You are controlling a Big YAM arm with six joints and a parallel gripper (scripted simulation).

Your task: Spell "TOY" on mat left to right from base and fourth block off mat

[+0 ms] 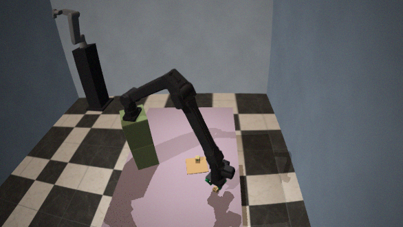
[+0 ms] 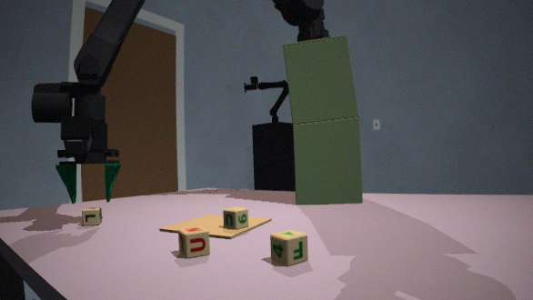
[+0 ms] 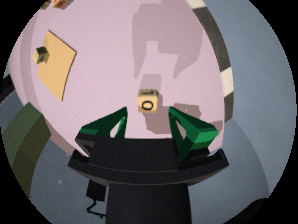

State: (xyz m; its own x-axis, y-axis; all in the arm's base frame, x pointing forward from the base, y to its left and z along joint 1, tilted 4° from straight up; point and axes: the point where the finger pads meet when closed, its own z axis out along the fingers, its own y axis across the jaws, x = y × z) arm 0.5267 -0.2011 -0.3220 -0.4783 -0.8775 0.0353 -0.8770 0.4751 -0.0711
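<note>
The black-lettered block lies 30 mm below my hand. From my hand the other things lie so: letter block: 80 mm behind, 410 mm to the left, 30 mm below; tan mat: 150 mm behind, 200 mm to the left, 50 mm below.
</note>
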